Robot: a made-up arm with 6 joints.
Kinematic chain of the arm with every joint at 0, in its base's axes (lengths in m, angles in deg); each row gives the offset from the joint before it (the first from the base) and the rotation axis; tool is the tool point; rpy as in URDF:
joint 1: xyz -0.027 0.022 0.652 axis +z
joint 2: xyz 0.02 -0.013 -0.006 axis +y
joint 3: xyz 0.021 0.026 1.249 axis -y
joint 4: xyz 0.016 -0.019 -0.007 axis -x
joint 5: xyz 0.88 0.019 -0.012 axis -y
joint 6: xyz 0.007 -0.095 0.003 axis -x
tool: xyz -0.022 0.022 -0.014 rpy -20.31 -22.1 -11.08
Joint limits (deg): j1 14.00..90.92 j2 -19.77..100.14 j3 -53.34..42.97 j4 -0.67..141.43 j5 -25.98..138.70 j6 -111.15..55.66
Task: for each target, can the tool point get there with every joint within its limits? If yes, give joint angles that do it. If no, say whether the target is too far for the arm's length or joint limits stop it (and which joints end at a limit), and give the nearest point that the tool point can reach.
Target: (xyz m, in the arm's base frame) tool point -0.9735 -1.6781 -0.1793
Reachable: no: joint limits stop it (at a limit: joint 1, joint 2, joint 3, joint 4, joint 6) | nearest point 0.3883 0.0422 0.0198 | short by 2.203 m
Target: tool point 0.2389 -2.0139 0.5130
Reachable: no: joint limits stop it (at a limit: joint 1, joint 2, joint 3, joint 6) | nearest point 0.3999 0.0410 0.0331 | short by 2.116 m
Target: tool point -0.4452 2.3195 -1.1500
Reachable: no: too far | nearest point -0.1036 1.7866 -0.3587 | short by 1.013 m
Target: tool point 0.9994 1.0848 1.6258
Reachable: yes | joints 46.78 26.86 15.84 93.99 15.90 -22.18
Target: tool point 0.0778 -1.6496 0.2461
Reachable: no: joint limits stop it (at a limit: joint 1, joint 2, joint 3, joint 6) | nearest point 0.3949 0.0406 0.0269 | short by 1.734 m
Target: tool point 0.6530 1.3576 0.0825
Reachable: yes | joints 62.62 76.01 0.27 129.97 22.52 -17.74
